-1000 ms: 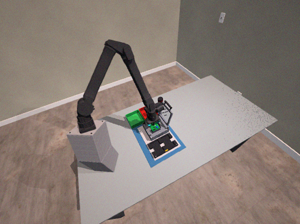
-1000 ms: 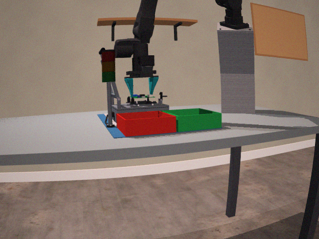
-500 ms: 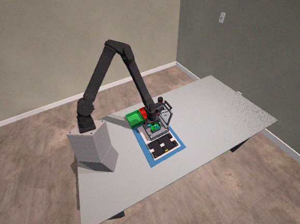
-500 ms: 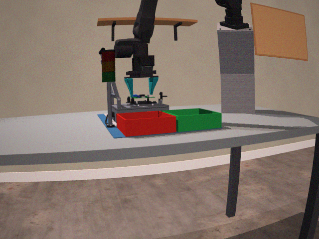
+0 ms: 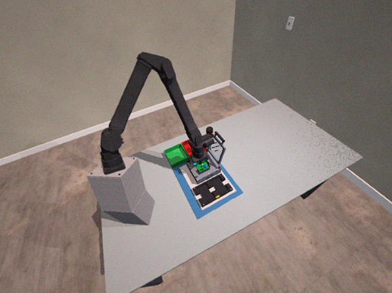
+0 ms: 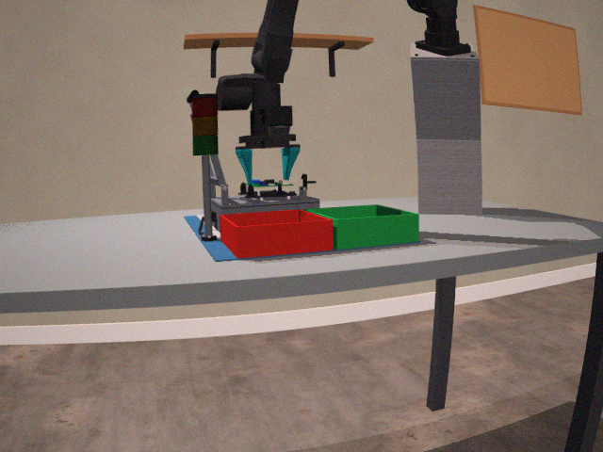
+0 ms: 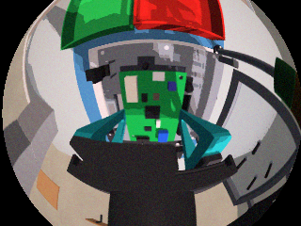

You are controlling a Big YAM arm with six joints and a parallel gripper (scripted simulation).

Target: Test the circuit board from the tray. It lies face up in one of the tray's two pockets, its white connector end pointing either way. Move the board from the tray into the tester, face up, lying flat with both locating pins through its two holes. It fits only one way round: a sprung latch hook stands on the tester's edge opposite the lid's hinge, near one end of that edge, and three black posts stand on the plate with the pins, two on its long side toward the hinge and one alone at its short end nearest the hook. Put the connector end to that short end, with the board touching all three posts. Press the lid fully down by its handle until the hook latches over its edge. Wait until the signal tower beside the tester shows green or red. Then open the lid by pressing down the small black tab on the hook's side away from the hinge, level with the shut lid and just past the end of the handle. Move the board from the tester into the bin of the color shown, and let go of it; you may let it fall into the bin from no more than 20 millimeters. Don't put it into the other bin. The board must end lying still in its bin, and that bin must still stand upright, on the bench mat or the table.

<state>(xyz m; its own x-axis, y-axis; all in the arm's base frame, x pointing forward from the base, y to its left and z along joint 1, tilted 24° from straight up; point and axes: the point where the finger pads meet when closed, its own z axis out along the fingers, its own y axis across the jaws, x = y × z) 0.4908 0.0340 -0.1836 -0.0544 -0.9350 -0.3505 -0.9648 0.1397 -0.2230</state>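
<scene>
Right now my hand is right at the green circuit board. From my hand the other things lie so: tester lid (12 cm ahead, 9 cm above, 1 cm to the right); tester plate (2 cm below, 1 cm to the left, 1 cm ahead); latch hook (6 cm to the left, 6 cm behind).
</scene>
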